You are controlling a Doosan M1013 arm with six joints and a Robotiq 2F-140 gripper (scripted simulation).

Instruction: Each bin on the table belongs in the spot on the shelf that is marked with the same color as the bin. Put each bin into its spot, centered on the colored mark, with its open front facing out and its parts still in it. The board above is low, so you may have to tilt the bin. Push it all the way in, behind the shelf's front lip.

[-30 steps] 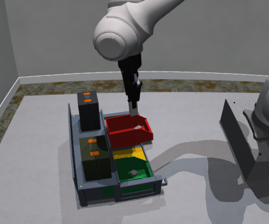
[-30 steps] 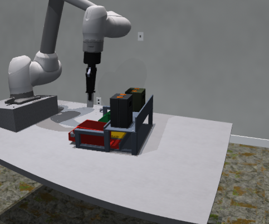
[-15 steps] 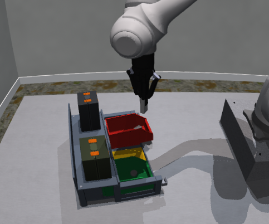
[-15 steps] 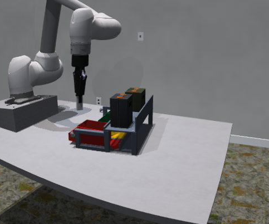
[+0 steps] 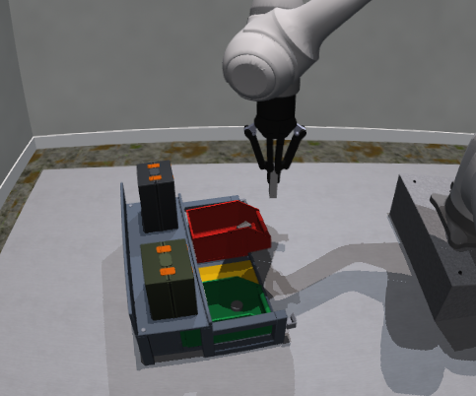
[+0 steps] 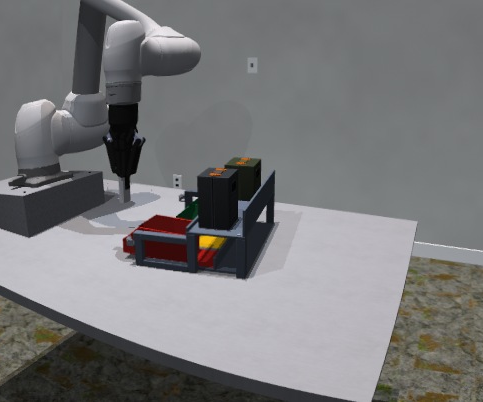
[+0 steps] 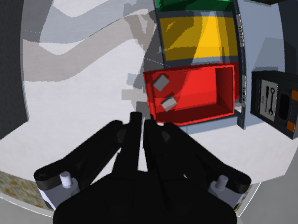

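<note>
The red bin is 100 mm ahead of my hand, 20 mm to the left of it and 120 mm below it. Round my hand: green bin: 100 mm ahead, 250 mm to the left, 120 mm below.
</note>
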